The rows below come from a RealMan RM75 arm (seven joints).
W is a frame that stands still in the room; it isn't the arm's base.
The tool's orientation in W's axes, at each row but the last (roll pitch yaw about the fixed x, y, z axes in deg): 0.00, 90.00, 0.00; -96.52, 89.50, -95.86; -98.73, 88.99, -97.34; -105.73, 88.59, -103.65
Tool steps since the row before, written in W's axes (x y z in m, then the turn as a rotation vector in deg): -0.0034, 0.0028, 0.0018, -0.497, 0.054, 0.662; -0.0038, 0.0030, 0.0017, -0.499, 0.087, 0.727; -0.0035, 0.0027, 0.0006, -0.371, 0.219, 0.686; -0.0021, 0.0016, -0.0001, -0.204, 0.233, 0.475
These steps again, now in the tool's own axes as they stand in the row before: -0.0018, 0.0028, -0.0034, -0.662, 0.054, -0.497; -0.0017, 0.0030, -0.0038, -0.727, 0.086, -0.499; -0.0006, 0.0028, -0.0034, -0.689, 0.216, -0.367; 0.0001, 0.0017, -0.0020, -0.479, 0.229, -0.199
